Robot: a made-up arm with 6 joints.
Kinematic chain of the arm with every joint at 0, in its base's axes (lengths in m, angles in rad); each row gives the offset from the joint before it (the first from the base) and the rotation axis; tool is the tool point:
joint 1: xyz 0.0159 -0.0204 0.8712 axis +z
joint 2: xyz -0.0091 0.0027 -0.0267 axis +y
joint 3: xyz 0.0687 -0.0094 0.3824 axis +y
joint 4: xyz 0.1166 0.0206 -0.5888 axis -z
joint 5: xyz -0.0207 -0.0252 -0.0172 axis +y
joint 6: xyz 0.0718 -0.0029 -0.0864 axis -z
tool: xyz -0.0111 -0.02 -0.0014
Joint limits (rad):
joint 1: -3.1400..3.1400
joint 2: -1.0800..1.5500
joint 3: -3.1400..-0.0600
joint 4: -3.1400..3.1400
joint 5: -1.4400..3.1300
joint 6: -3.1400..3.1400
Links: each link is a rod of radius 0.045 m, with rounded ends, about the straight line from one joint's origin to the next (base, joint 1, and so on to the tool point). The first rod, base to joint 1, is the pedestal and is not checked.
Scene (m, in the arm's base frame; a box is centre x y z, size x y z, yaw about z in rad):
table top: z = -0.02
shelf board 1: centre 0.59 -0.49 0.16 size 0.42 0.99 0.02 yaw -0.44
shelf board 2: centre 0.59 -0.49 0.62 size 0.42 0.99 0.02 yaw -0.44
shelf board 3: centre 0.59 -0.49 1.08 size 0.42 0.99 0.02 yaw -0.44
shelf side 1: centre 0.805 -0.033 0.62 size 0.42 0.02 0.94 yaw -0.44
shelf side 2: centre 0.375 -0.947 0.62 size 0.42 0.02 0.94 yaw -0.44
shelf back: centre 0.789 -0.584 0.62 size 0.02 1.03 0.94 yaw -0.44
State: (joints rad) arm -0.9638 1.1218 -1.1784 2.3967 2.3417 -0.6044
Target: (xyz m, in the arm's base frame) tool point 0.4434 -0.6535 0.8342
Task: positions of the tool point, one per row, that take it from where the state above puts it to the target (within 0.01 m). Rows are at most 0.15 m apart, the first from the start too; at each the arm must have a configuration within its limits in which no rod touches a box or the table.
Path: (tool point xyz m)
1: 0.3331 -0.3767 0.3494
2: 0.2326 -0.3064 0.3619
3: 0.2407 -0.4073 0.4616
4: 0.2366 -0.4819 0.5785
5: 0.2228 -0.5266 0.7052
6: 0.2026 -0.5401 0.8342
7: 0.3127 -0.6124 0.8378
8: 0.4434 -0.6535 0.8342

